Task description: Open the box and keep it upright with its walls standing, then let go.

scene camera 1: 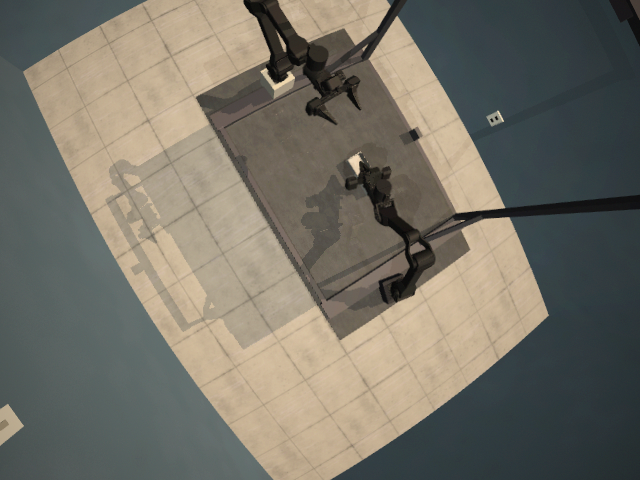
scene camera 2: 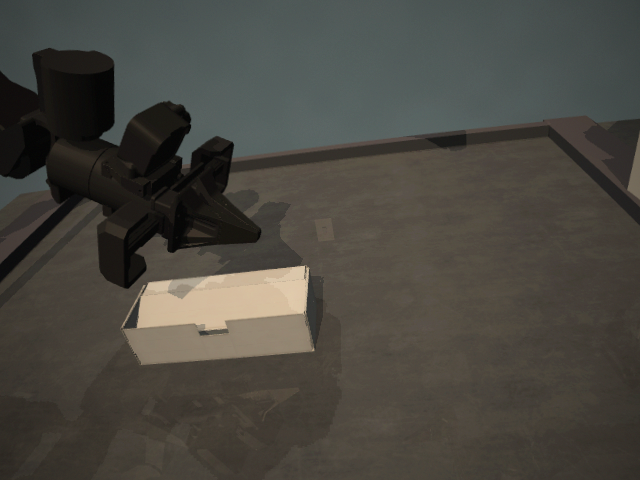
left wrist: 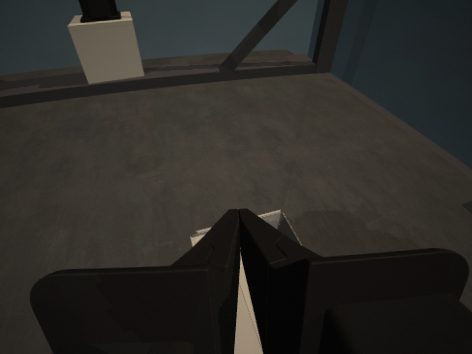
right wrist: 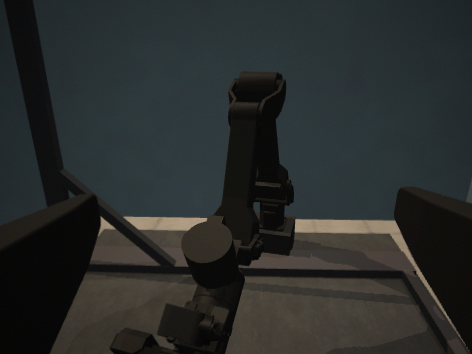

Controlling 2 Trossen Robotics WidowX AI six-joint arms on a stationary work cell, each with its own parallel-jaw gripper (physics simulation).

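The white box point(scene camera 1: 354, 163) point(scene camera 2: 175, 345) point(left wrist: 248, 327) stands upright on the table. In scene camera 2 its notched near wall and its end walls stand, and its inside shows from above. A crease runs along the pale far part; I cannot tell how the lid lies there. My left gripper point(scene camera 1: 363, 164) point(scene camera 2: 258, 234) point(left wrist: 238, 218) is shut and empty, its tips above the box and apart from it in scene camera 2. In the left wrist view the fingers hide much of the box. My right gripper point(scene camera 1: 347, 116) is open and empty, away from the box.
The table point(scene camera 1: 289, 155) point(scene camera 2: 465, 310) has a raised rim point(scene camera 2: 382, 145) and frame posts at its corners. A white block point(scene camera 1: 278, 86) point(left wrist: 107, 50) stands under the right arm's base. A small dark block point(scene camera 1: 413, 134) sits at the table's edge.
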